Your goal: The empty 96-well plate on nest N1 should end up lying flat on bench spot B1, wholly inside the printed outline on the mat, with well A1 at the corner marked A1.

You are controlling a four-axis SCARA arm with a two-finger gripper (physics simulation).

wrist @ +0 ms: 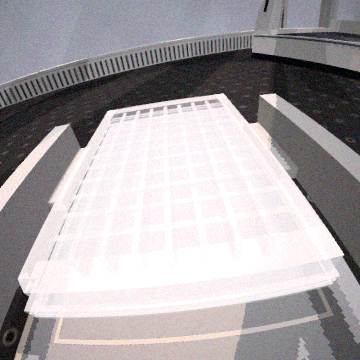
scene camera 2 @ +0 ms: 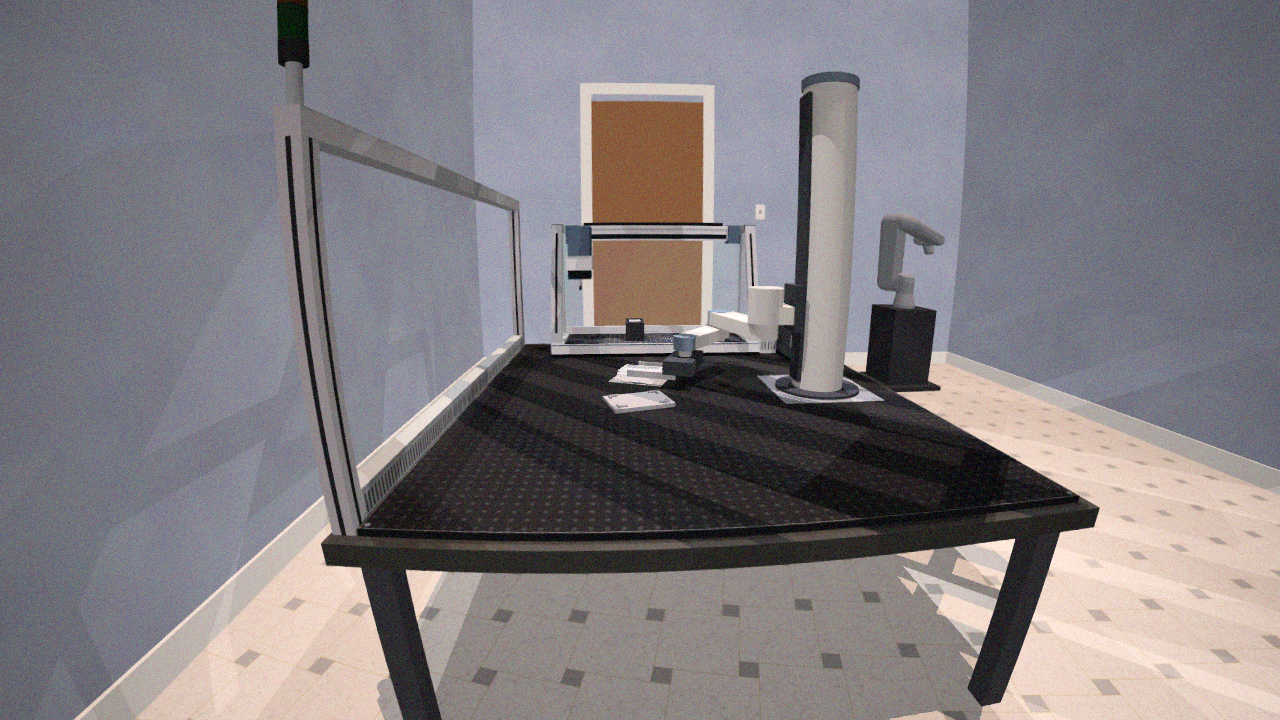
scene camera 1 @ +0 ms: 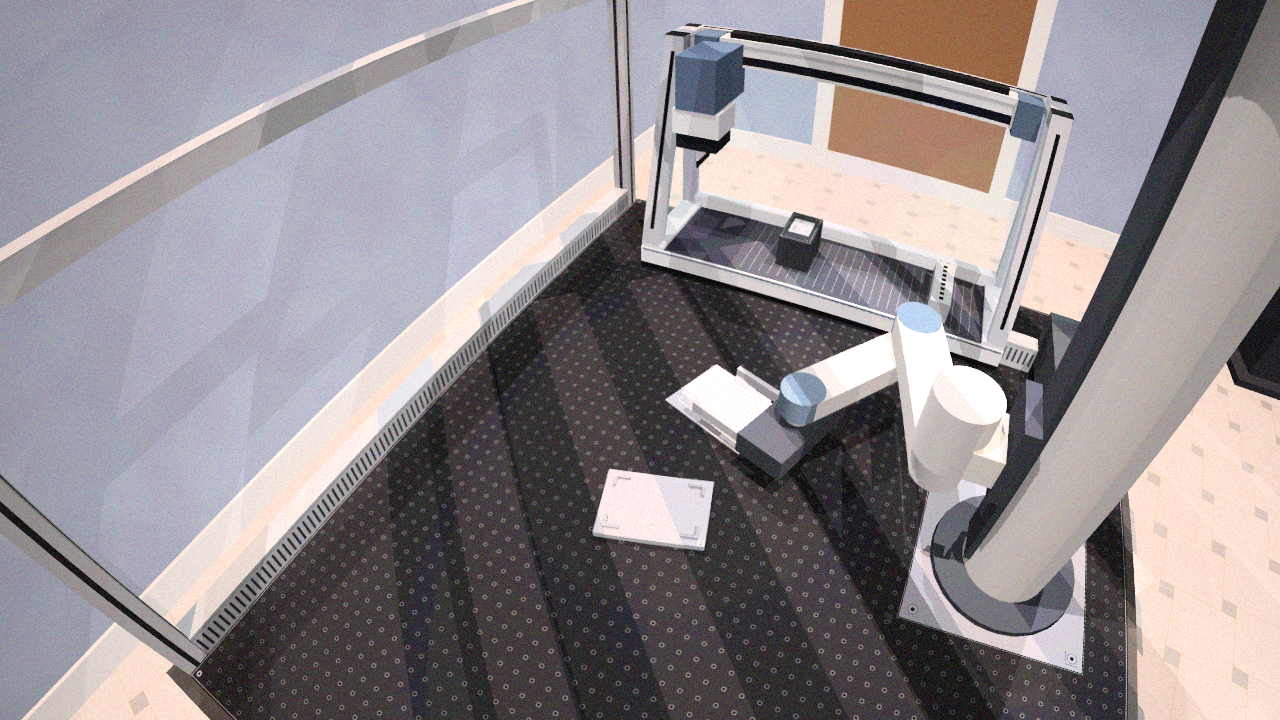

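Where they show: gripper, fingertip midpoint: (wrist: 165, 124) (scene camera 2: 633, 368) (scene camera 1: 716, 387); arm's base, link origin: (scene camera 2: 816, 391) (scene camera 1: 1000, 566).
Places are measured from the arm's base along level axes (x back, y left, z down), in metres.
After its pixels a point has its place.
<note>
The clear-white 96-well plate (scene camera 1: 726, 399) @(x -0.523, y -0.114, z -0.046 m) (scene camera 2: 646, 369) @(x -0.508, y -0.117, z -0.046 m) (wrist: 170, 195) @(x -0.495, y -0.115, z -0.045 m) is level between the two fingers of my gripper (scene camera 1: 714, 394) @(x -0.549, y -0.134, z -0.046 m) (wrist: 165, 124) @(x -0.549, y -0.134, z -0.046 m), which is shut on its long sides. The plate is low over the pale mat (scene camera 1: 677, 401) @(x -0.607, y -0.103, z -0.014 m) (scene camera 2: 624, 381) @(x -0.577, y -0.095, z -0.015 m) (wrist: 150, 327) @(x -0.471, y -0.093, z -0.015 m) of bench spot B1; whether it touches the mat I cannot tell. Part of the printed outline shows past the plate's near edge in the wrist view; the plate hides most of the rest. The A1 mark cannot be read. White nest N1 (scene camera 1: 653, 508) @(x -0.543, y 0.121, z -0.025 m) (scene camera 2: 639, 402) @(x -0.541, y 0.145, z -0.025 m) stands apart from the mat with no plate on it.
A gantry machine (scene camera 1: 742, 282) @(x -0.615, y -0.450, z -0.039 m) (scene camera 2: 653, 349) @(x -0.463, y -0.450, z -0.039 m) stands at the back, with a dark block (scene camera 1: 799, 241) @(x -0.520, y -0.516, z -0.132 m) (scene camera 2: 634, 328) @(x -0.533, y -0.515, z -0.110 m) on its deck. The arm's thick column (scene camera 1: 1109, 358) @(x -0.058, y 0.048, z -0.452 m) (scene camera 2: 827, 241) @(x -0.027, y 0.070, z -0.443 m) rises on the right. A framed clear guard (scene camera 1: 420, 358) @(x -1.042, y 0.052, z -0.061 m) (scene camera 2: 429, 456) @(x -0.982, y 0.454, z -0.014 m) runs along the left edge.
</note>
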